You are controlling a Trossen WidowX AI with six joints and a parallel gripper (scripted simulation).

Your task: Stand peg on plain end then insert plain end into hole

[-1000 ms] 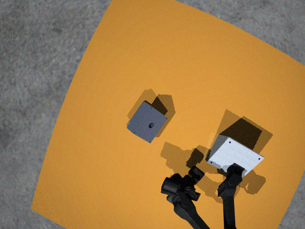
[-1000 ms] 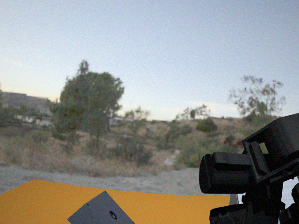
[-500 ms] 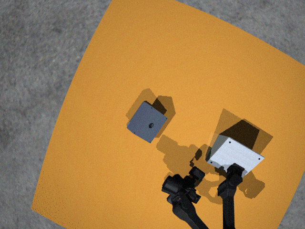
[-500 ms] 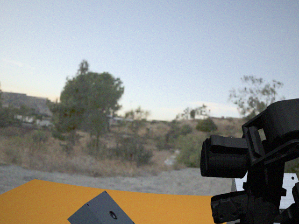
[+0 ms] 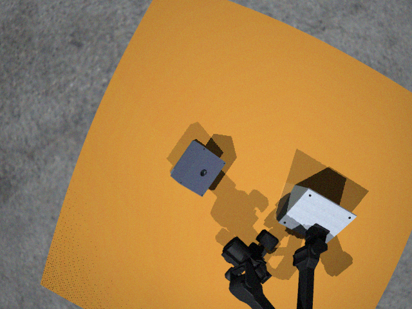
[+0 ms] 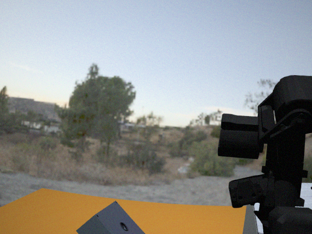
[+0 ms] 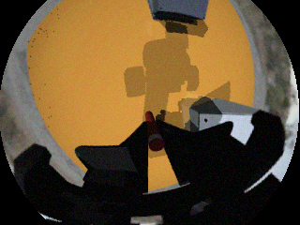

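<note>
My gripper tip is 27 cm short of the grey sloped panel, 15 cm to the left of it and 3 cm above it. Also, from my gripper tip: red peg (2 cm above).
</note>
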